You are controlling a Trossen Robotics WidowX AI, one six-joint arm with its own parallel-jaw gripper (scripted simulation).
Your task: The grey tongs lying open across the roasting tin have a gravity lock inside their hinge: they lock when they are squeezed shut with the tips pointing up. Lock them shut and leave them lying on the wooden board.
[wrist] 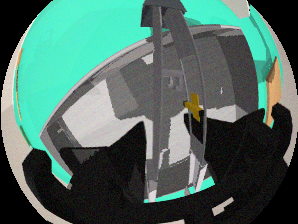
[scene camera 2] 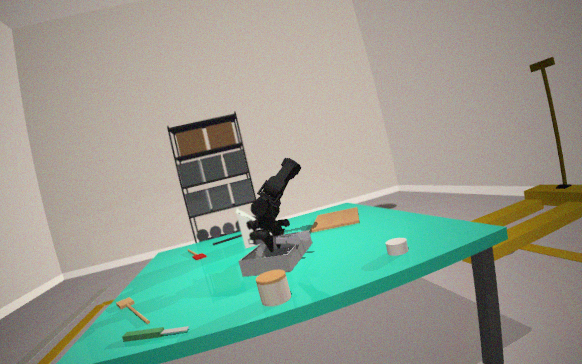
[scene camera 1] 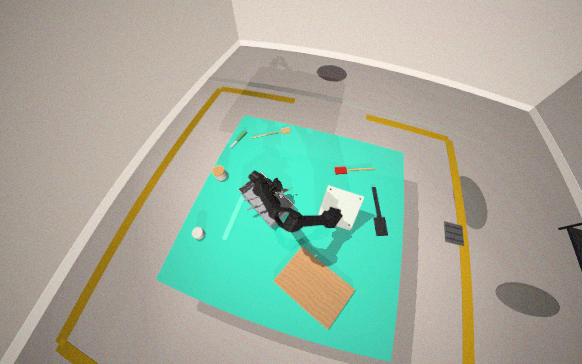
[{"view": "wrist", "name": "gripper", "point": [164,121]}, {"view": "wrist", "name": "grey roasting tin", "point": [117,94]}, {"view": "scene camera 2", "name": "gripper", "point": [275,250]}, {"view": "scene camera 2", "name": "cork-topped jar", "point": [273,287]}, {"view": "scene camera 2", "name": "grey roasting tin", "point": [260,260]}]
